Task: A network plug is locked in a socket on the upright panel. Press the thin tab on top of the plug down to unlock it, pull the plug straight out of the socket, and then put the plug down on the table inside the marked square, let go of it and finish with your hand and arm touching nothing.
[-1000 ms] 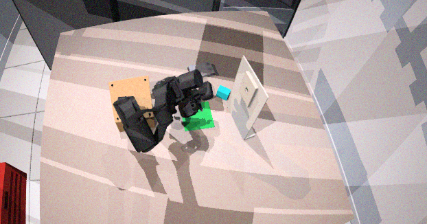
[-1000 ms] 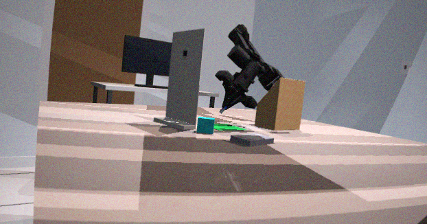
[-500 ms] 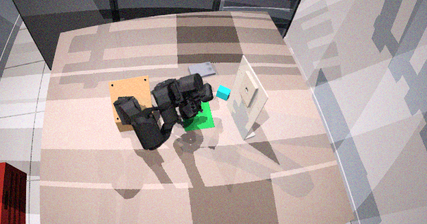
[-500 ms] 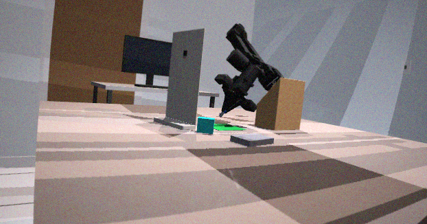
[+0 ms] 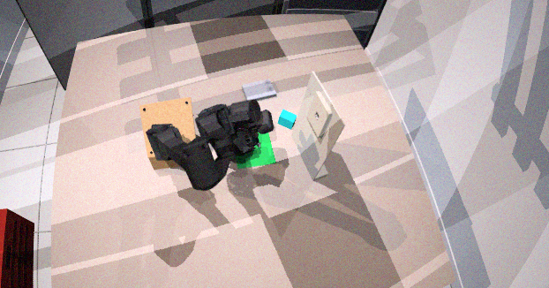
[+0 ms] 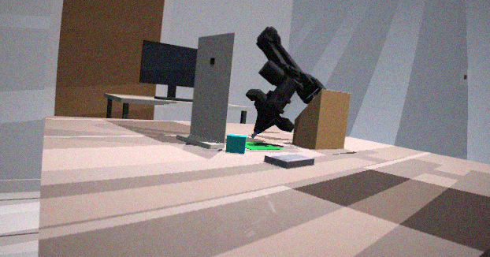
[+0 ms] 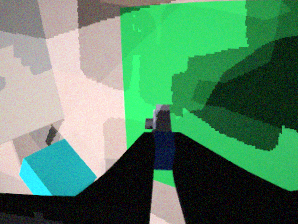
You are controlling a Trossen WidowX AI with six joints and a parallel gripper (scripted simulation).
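My gripper tip is now 40 mm above the green marked square and 10 mm past it. The rest, counted from my gripper tip: blue network plug: right at my gripper tip; teal cube: 110 mm ahead, 80 mm to the left, 20 mm below; upright panel: 150 mm ahead, 100 mm above, 50 mm to the right.
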